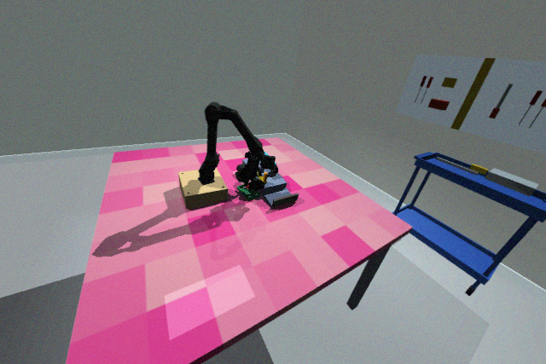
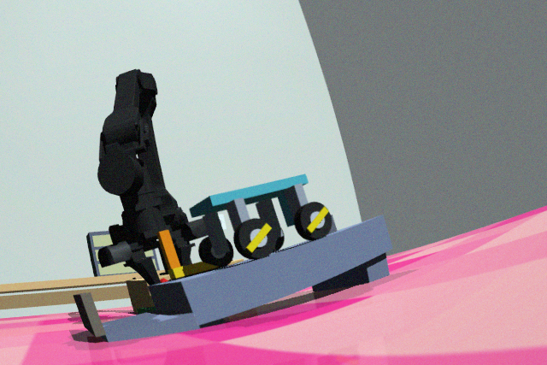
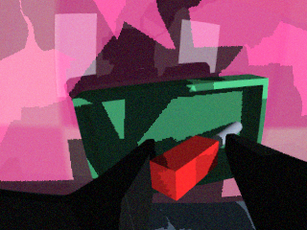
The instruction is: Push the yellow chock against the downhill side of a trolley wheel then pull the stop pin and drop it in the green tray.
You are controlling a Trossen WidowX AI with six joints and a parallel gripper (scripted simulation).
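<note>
Right now my gripper tip is 10 mm to the right of the red-headed stop pin. From my gripper tip the other things lie so: yellow chock (90 mm ahead, 20 mm to the right, 50 mm above); green tray (10 mm ahead, 40 mm below); ramp (160 mm ahead, 60 mm to the left, 10 mm above).
</note>
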